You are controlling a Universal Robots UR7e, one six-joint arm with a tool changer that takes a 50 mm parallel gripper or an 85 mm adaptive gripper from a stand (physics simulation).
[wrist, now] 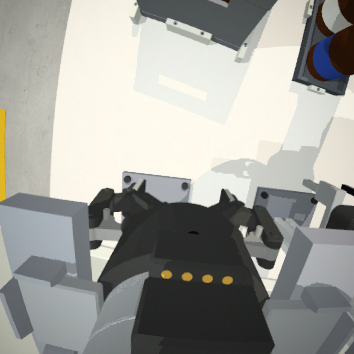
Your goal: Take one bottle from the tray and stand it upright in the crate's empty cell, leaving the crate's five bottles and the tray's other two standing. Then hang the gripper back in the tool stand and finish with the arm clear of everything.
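Places are measured from the arm's base along level axes (x back, y up, z left), in millimetres.
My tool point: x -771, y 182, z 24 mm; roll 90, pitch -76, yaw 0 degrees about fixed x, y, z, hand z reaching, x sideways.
For each thing: its top centre in the pictures, then the offset to it from my tool point. "*": a spot on its surface instead.
- dark grey crate, surface spot: (200,24) * dx +228, dy -317, dz -57 mm
- dark tray, surface spot: (301,67) * dx +241, dy -335, dz +134 mm
- bottle with a blue label, surface spot: (325,59) * dx +255, dy -298, dz +152 mm
- bottle with a white label, surface spot: (336,16) * dx +332, dy -301, dz +144 mm
- grey base plate, surface spot: (159,187) * dx -67, dy -348, dz -26 mm
- second plate, surface spot: (306,201) * dx +15, dy -348, dz +278 mm
- black tool part, surface spot: (342,218) * dx +50, dy -112, dz +135 mm
- grey bracket, surface spot: (327,195) * dx +60, dy -145, dz +137 mm
My black adaptive gripper (182,194) is at the lower middle of the wrist view, fingers spread wide, open and with nothing between them. It is between the light grey uprights of the tool stand (41,237); whether it bears on them is hidden. A dark grey crate (200,24) is at the top, cut by the view's edge; its cells are mostly out of view. The dark tray (301,67) is at the upper right. In it are a bottle with a blue label (325,59) and a bottle with a white label (336,16), partly cut off.
A grey base plate (159,187) with dark bolts lies beyond the fingers, and a second plate (306,201) lies to its right. A black tool part (342,218) and a grey bracket (327,195) are at the right edge. Grey floor with a yellow stripe (2,155) is at the left.
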